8 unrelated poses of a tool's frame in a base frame.
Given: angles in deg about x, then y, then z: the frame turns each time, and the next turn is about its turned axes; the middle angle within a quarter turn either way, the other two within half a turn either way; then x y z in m.
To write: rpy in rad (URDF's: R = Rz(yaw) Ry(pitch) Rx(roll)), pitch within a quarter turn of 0, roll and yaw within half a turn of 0; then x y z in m. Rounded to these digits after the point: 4 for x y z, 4 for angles.
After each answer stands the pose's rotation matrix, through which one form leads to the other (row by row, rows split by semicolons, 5 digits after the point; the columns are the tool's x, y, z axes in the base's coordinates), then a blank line. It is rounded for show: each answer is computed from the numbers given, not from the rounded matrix.
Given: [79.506, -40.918, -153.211, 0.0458, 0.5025, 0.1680]
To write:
[-1.4053, 0.5820, 2.5106, 0.0458, 0.5025, 0.1680]
-0.67455 0.34058 -0.65498; 0.49281 -0.45285 -0.74301; -0.54966 -0.82398 0.13763

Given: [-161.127, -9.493, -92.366, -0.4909, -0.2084, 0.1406]
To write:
[-2.9900, -0.3359, 1.6139, -0.4909, -0.2084, 0.1406]
-0.04072 0.98546 -0.16493; 0.94323 0.09237 0.31904; 0.32964 -0.14257 -0.93328

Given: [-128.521, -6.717, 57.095, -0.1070, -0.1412, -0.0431]
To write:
[-2.6098, 0.7704, -0.7200, -0.1070, -0.1412, -0.0431]
0.53952 -0.83381 -0.11697; -0.47317 -0.41517 0.77701; -0.69644 -0.36387 -0.61853

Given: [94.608, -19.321, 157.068, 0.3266, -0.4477, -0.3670]
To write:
[-1.6541, -0.4256, 2.8378, 0.3266, -0.4477, -0.3670]
-0.86910 -0.36769 -0.33086; 0.27242 0.20249 -0.94063; 0.41286 -0.90763 -0.07581

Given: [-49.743, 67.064, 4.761, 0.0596, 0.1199, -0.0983]
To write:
[-1.2304, 0.7161, -1.0300, 0.0596, 0.1199, -0.0983]
0.38836 -0.03235 0.92094; -0.64676 0.70232 0.29740; -0.65642 -0.71113 0.25183

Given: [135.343, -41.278, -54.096, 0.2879, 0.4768, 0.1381]
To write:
[3.0817, 1.0057, 0.6042, 0.2879, 0.4768, 0.1381]
0.44071 0.60873 -0.65971; 0.30426 -0.79273 -0.52821; -0.84451 0.03207 -0.53457

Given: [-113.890, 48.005, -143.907, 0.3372, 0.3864, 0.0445]
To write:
[1.8584, -0.2999, 2.1723, 0.3372, 0.3864, 0.0445]
-0.54065 0.39415 0.74320; 0.78768 -0.07306 0.61174; 0.29541 0.91614 -0.27096

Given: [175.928, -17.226, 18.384, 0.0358, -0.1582, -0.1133]
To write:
[2.9746, 0.2609, -0.3536, 0.0358, -0.1582, -0.1133]
0.90640 -0.30124 -0.29614; -0.33454 -0.93994 -0.06782; -0.25792 0.16055 -0.95273

